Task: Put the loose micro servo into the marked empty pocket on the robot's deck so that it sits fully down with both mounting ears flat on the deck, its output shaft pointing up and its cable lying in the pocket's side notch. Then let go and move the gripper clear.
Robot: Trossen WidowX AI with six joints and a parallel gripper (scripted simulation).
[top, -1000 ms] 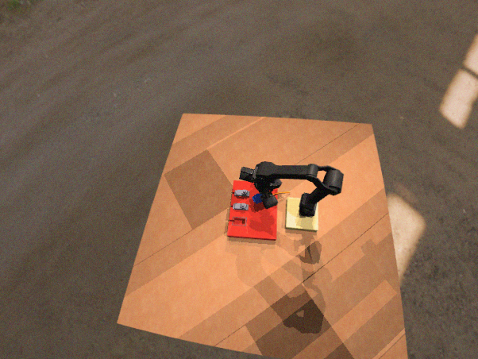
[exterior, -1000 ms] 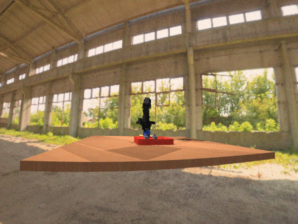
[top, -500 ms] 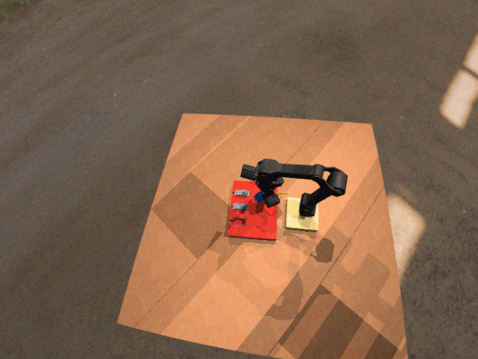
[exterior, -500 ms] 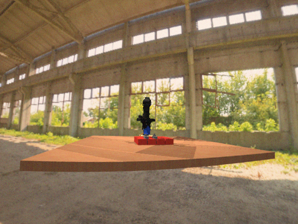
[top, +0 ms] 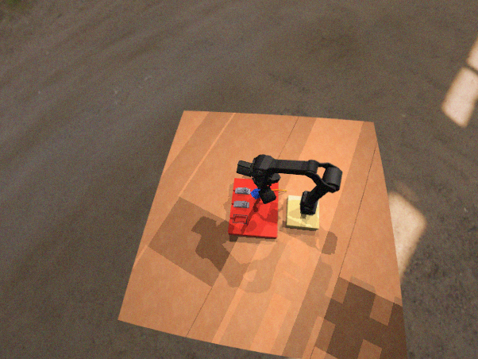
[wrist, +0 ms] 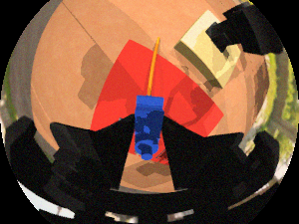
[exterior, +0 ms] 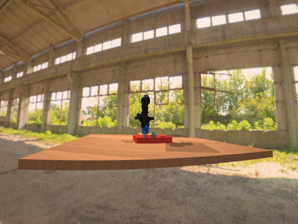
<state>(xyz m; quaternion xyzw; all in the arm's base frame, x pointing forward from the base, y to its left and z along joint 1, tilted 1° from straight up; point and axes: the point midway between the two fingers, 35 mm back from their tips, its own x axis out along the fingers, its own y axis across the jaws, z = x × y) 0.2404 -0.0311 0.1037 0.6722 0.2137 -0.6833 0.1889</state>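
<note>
Right now my gripper tip is 2 cm past the red deck, 6 cm to the right of it and 10 cm above it.
</note>
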